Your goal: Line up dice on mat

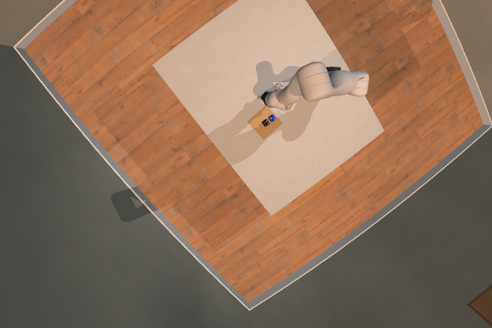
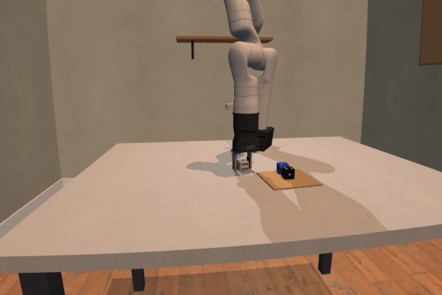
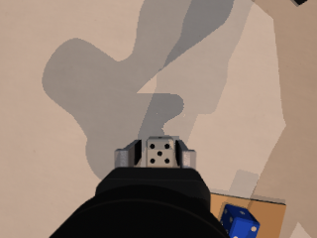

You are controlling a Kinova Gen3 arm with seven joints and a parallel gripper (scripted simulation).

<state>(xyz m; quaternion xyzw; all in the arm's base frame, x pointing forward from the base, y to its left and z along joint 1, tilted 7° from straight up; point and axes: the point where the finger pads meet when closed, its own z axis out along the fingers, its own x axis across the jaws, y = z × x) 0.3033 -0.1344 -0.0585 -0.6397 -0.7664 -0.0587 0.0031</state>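
The white die lies 1 cm below my hand. Round my hand: mat: 11 cm ahead, 10 cm to the left, 2 cm below; blue die: 11 cm to the left, 7 cm ahead.
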